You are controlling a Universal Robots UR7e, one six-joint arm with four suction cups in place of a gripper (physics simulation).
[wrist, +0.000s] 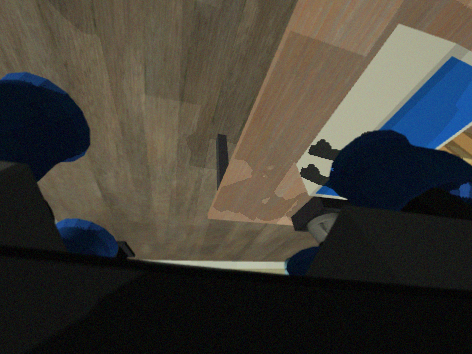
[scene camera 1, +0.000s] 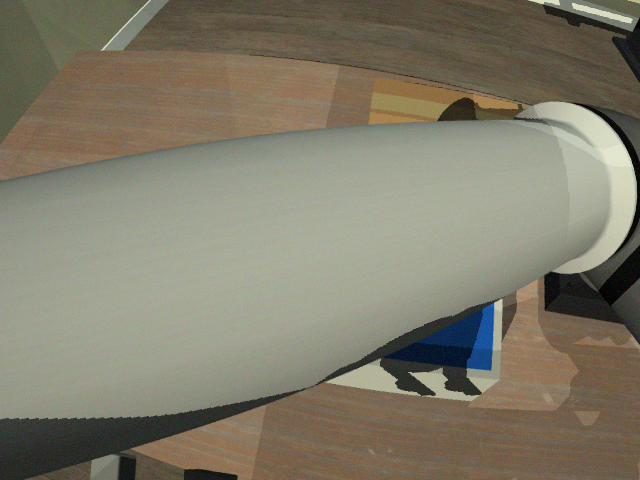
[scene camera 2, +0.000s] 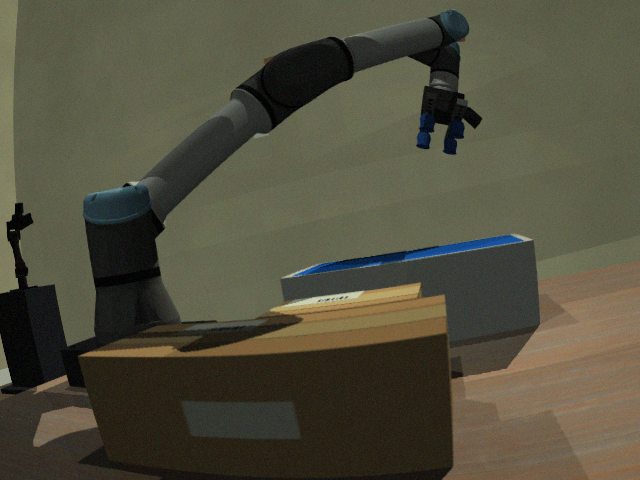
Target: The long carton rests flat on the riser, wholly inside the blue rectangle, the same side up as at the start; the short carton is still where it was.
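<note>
My suction head [wrist: 381,169] holds nothing. A long carton [scene camera 2: 372,385] rests on the table, and I can see the long carton in scene camera 1 [scene camera 1: 393,101] too. A riser [scene camera 2: 490,285] rests on the table as well; I find the riser again in the wrist view [wrist: 410,86] and in scene camera 1 [scene camera 1: 460,362]. A short carton [scene camera 2: 359,299] also rests on the table, though scene camera 1 does not show the short carton, hidden by my arm.
</note>
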